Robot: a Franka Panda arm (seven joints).
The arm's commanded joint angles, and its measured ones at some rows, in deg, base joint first. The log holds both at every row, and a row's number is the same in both.
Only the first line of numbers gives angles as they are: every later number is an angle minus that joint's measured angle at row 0.
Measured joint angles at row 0:
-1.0 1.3 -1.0 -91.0 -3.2 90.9 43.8
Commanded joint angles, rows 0 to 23:
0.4 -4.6 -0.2 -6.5 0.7 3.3 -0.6
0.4 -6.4 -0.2 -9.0 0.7 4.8 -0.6
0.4 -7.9 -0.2 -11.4 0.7 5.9 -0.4
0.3 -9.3 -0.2 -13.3 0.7 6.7 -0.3
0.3 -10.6 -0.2 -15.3 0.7 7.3 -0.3
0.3 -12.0 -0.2 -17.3 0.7 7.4 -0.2
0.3 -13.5 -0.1 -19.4 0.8 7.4 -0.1
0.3 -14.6 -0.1 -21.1 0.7 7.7 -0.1
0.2 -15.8 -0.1 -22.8 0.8 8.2 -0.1
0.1 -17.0 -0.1 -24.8 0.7 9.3 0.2
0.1 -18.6 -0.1 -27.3 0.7 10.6 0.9
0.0 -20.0 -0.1 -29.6 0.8 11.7 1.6
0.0 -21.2 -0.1 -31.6 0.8 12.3 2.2
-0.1 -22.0 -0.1 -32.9 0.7 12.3 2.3
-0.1 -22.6 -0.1 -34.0 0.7 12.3 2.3
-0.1 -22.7 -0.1 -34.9 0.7 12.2 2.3
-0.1 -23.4 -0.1 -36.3 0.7 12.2 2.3
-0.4 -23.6 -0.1 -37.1 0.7 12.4 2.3
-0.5 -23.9 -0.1 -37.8 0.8 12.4 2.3
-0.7 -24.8 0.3 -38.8 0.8 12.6 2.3
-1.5 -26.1 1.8 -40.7 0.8 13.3 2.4
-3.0 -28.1 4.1 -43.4 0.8 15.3 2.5
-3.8 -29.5 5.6 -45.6 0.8 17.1 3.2
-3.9 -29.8 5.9 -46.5 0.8 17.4 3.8
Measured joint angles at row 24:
-1.3 -24.2 1.8 -39.6 0.0 13.4 1.6
